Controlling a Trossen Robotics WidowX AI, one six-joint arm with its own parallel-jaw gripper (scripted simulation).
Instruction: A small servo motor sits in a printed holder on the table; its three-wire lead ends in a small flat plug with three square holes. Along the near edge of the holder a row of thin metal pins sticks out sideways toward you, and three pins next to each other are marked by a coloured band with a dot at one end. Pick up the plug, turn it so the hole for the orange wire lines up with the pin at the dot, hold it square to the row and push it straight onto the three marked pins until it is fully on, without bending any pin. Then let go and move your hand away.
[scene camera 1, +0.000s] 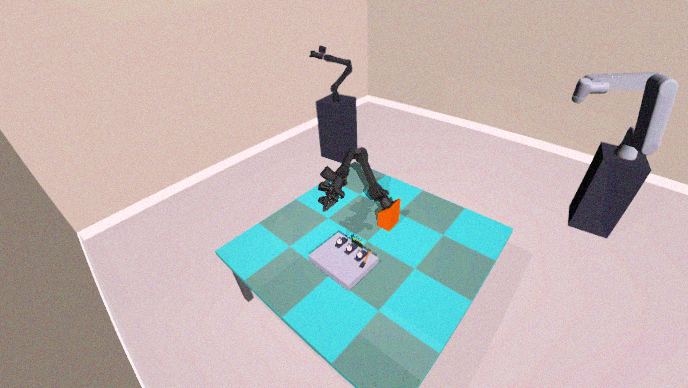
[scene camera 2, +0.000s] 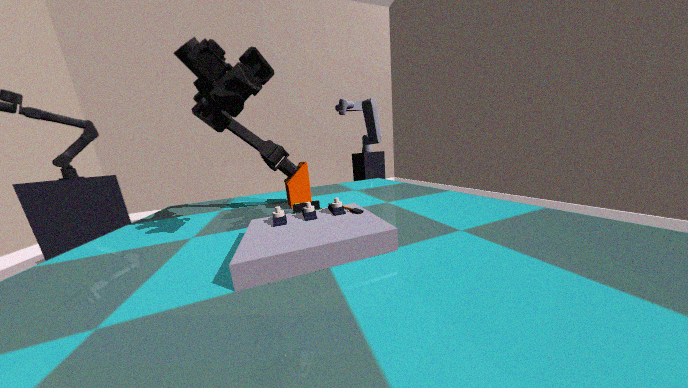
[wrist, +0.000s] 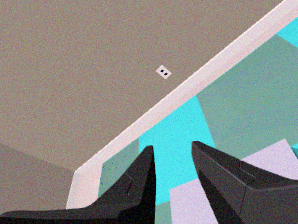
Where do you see my gripper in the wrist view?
172, 150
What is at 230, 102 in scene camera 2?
My gripper.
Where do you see a grey printed holder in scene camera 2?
At 268, 254
